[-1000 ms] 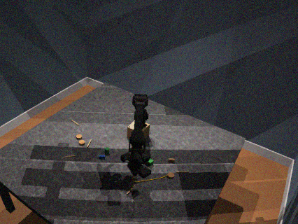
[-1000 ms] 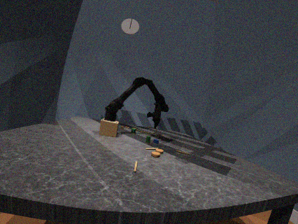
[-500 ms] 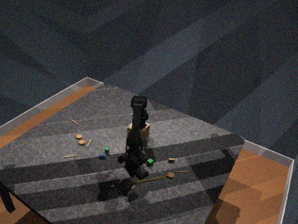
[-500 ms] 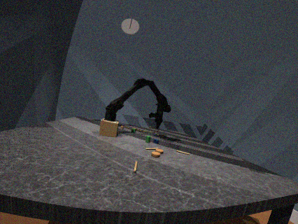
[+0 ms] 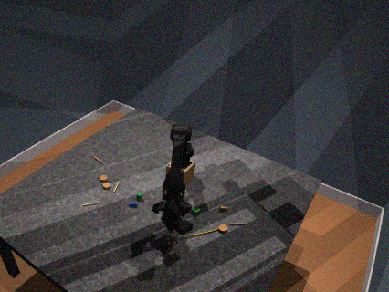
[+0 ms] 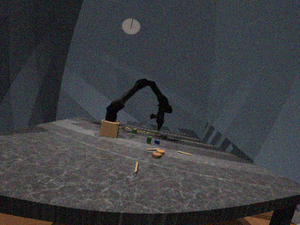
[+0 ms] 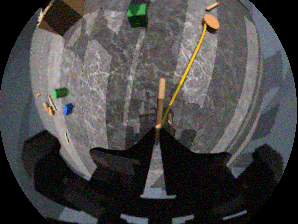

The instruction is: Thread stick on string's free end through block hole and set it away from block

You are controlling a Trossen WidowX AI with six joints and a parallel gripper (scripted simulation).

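Right now the green block is 200 mm behind my gripper tip, 20 mm to the right of it and 40 mm below it. From my gripper tip the other things lie so: round wooden button (200 mm behind, 130 mm to the left, 50 mm below); then blue piece (30 mm behind, 260 mm to the right, 40 mm below); then thin wooden stick (10 mm behind).
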